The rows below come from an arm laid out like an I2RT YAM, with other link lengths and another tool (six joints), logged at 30 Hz.
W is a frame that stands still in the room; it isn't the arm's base.
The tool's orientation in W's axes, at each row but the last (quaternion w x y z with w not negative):
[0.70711 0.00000 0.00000 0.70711]
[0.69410 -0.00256 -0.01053 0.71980]
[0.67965 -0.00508 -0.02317 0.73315]
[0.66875 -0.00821 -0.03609 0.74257]
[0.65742 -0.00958 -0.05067 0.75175]
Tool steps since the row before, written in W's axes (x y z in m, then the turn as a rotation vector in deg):
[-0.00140 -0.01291 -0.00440 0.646 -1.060 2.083]
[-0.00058 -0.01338 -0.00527 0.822 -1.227 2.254]
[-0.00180 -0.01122 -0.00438 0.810 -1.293 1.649]
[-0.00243 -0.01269 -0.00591 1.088 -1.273 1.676]
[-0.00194 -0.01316 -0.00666 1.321 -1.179 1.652]
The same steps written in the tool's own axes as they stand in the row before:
[-0.01291 0.00140 -0.00440 -1.060 -0.646 2.083]
[-0.01341 0.00116 -0.00510 -1.231 -0.819 2.253]
[-0.01115 0.00281 -0.00400 -1.311 -0.777 1.651]
[-0.01257 0.00410 -0.00521 -1.319 -1.057 1.660]
[-0.01311 0.00422 -0.00563 -1.259 -1.297 1.611]

